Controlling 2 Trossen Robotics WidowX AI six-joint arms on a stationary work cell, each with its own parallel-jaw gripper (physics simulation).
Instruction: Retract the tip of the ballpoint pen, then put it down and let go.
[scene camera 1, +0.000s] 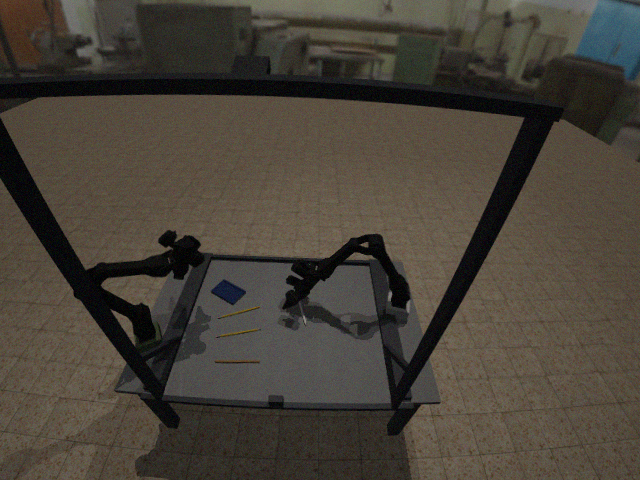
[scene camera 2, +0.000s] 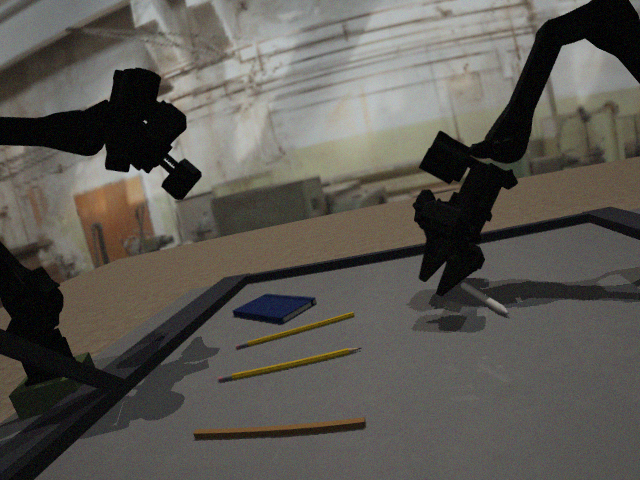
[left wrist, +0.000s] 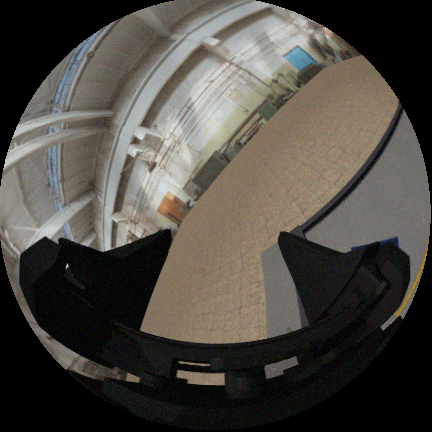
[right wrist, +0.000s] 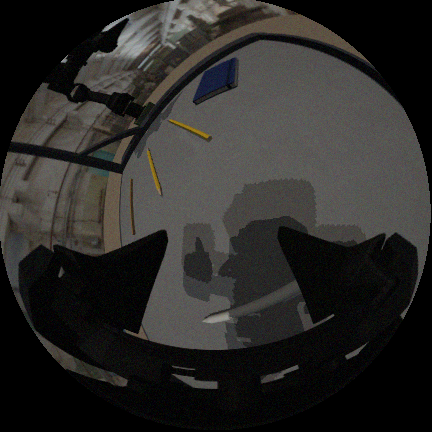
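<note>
The white ballpoint pen lies on the grey table, its tapered end clear of the right gripper. Its other end is hidden behind a finger in the right wrist view, so whether both ends are as they were made cannot be seen. My right gripper is open and empty, tilted down low over the table beside the pen. My left gripper is open and empty, raised high at the picture's left in both scene views, far from the pen.
A blue notebook, two yellow pencils and an orange-brown stick lie left of the pen in the scene views. Dark frame posts rise around the table.
</note>
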